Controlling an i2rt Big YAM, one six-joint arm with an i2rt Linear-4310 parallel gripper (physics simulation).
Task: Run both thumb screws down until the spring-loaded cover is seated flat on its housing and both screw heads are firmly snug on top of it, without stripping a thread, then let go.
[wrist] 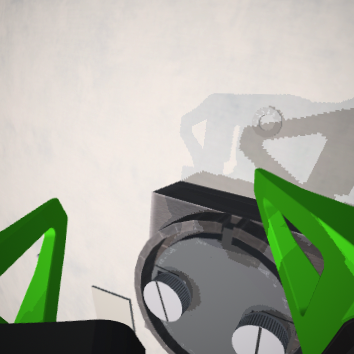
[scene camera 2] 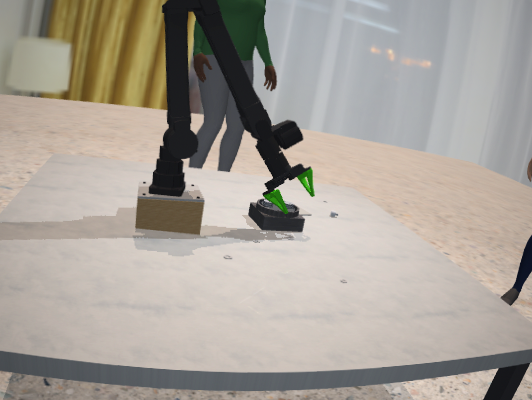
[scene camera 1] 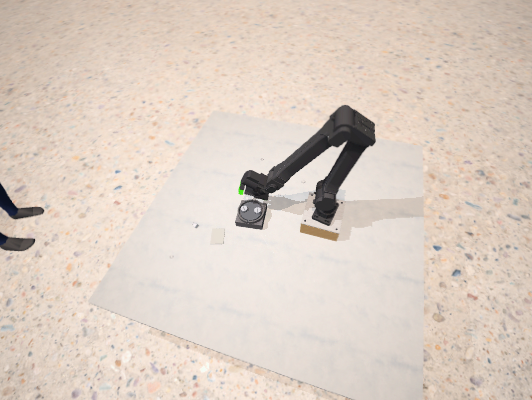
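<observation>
Pale plate [wrist: 108, 305], resting on the table.
</observation>
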